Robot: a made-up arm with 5 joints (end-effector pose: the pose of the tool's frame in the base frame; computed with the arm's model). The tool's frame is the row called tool. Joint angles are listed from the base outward.
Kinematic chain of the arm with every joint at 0, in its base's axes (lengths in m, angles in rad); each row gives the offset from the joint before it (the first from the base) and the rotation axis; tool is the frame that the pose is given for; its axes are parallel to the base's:
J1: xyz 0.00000 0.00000 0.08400 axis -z
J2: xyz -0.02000 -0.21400 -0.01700 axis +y
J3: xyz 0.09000 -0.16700 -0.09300 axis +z
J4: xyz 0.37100 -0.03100 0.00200 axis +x
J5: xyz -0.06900 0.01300 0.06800 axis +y
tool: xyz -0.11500 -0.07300 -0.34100
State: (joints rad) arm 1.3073 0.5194 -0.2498 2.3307 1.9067
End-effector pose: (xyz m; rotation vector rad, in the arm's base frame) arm -0.5936 -0.0203 -0.2514 1.8658 -0.4454 0.6799
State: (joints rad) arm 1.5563 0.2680 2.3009 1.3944 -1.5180
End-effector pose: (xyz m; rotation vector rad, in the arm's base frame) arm 0.0725 0.4024 0.0043 1.6541 -0.6748 -0.5858
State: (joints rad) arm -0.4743 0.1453 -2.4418 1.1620 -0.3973
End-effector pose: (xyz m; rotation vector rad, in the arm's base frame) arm 0.2717 -0.7086 -0.1884 0.2533 -1.3618 -1.8513
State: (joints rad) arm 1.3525 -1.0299 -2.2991 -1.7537 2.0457
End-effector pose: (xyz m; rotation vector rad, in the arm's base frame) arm -0.5609 -0.3319 0.2602 -2.4201 -0.5814 0.5039
